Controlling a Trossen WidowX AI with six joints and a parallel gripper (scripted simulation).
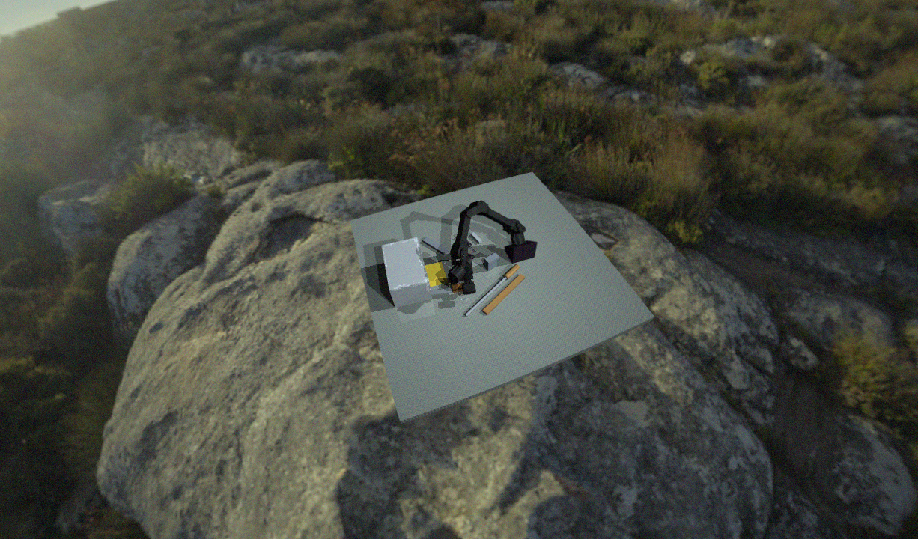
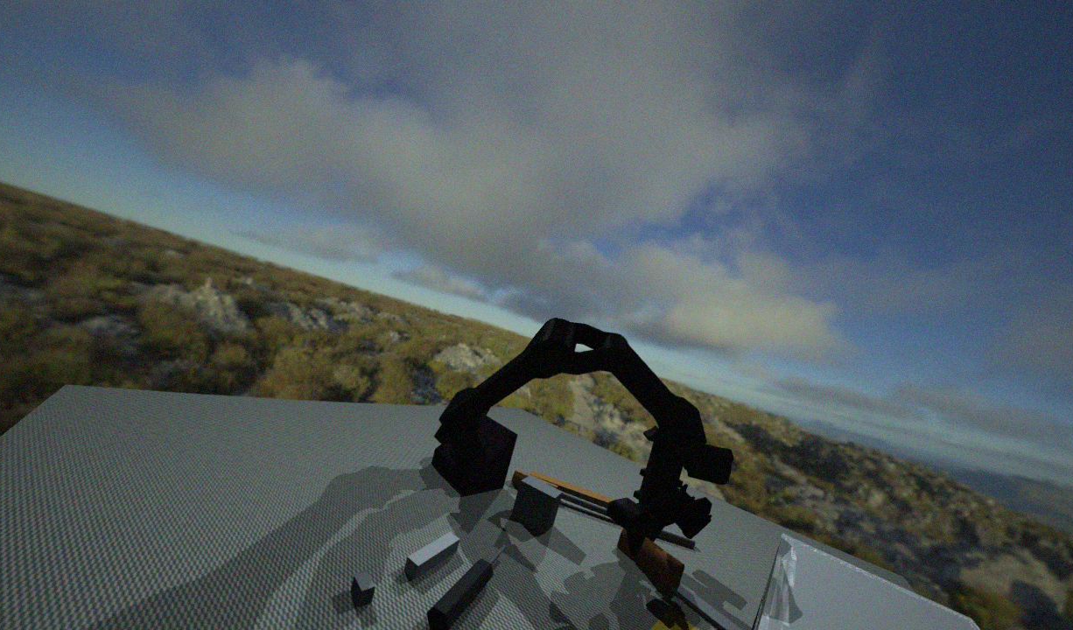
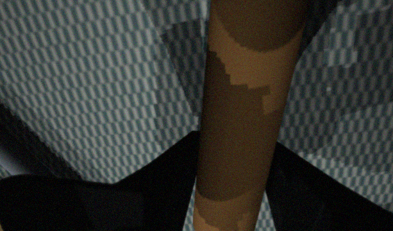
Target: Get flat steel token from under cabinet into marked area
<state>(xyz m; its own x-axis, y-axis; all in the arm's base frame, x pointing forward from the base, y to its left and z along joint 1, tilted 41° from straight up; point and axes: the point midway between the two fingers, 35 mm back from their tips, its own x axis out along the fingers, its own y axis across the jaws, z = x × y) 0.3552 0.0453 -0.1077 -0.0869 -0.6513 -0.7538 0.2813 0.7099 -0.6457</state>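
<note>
Right now the wooden stick is 150 mm behind my gripper tip and 110 mm to the left of it. The rest, counted from my gripper tip: grey bar 290 mm to the right, 190 mm behind; then grey block 180 mm behind, 80 mm to the right, 20 mm above; then small grey cube 390 mm to the right, 180 mm behind.
</note>
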